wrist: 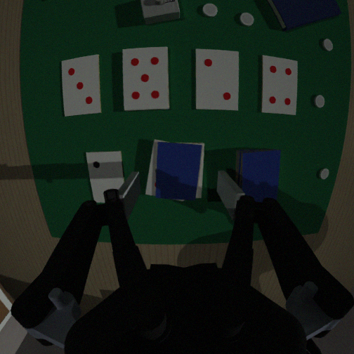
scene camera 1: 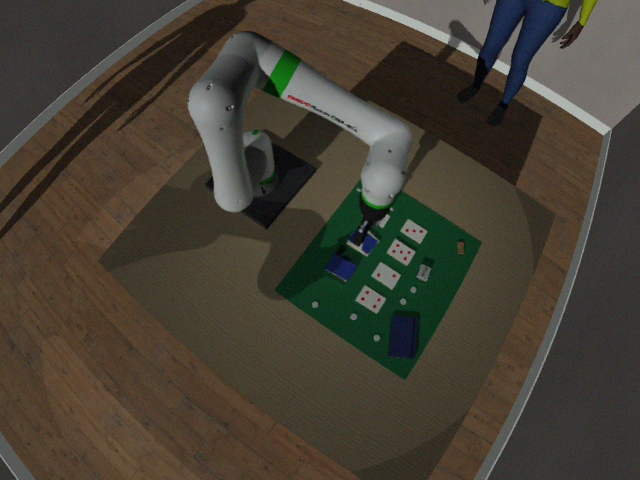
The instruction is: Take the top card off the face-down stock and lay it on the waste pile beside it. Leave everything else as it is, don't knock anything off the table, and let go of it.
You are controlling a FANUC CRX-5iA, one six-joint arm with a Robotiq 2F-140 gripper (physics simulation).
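Frame: origin at the arm's base, x ahead, y left, z up, level; millimetres.
Seen in the pictures: gripper, fingertip midpoint: [scene camera 1: 365, 235].
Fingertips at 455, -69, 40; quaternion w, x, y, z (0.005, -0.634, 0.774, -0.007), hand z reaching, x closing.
Note:
Pixels of each thing's middle, then the offset from my fingertips to it, as dx, dy, dz.
- face-down stock, body centre: [scene camera 1: 340, 267] -39, -125, -44
- blue-backed card, body centre: [scene camera 1: 363, 240] -4, +2, -53
- dark blue box, body centre: [scene camera 1: 403, 337] +251, -265, -60
- small grey object, body centre: [scene camera 1: 423, 272] +242, -24, -52
The face-down stock [scene camera 1: 340, 267] [wrist: 262, 172] is a blue-backed stack on the green mat. Beside it lies the waste pile [scene camera 1: 356, 247] [wrist: 152, 172], with white card edges showing. One blue-backed card [scene camera 1: 369, 243] [wrist: 178, 167] lies face down on top of the waste pile, slightly turned against the cards under it. My gripper [scene camera 1: 359, 239] [wrist: 178, 181] is open and empty above the waste pile, one finger on each side of it in the wrist view. Its right finger there is near the stock's edge. In the scene view the fingers hide part of the pile.
A white card with a black dot [wrist: 105, 182] lies on the waste pile's other side. Face-up cards with red dots [scene camera 1: 386, 275] [wrist: 217, 80] lie in a row. A dark blue box [scene camera 1: 403, 335] [wrist: 306, 11], a small grey object [scene camera 1: 423, 272] [wrist: 160, 11] and white discs [scene camera 1: 353, 316] [wrist: 319, 101] stand around.

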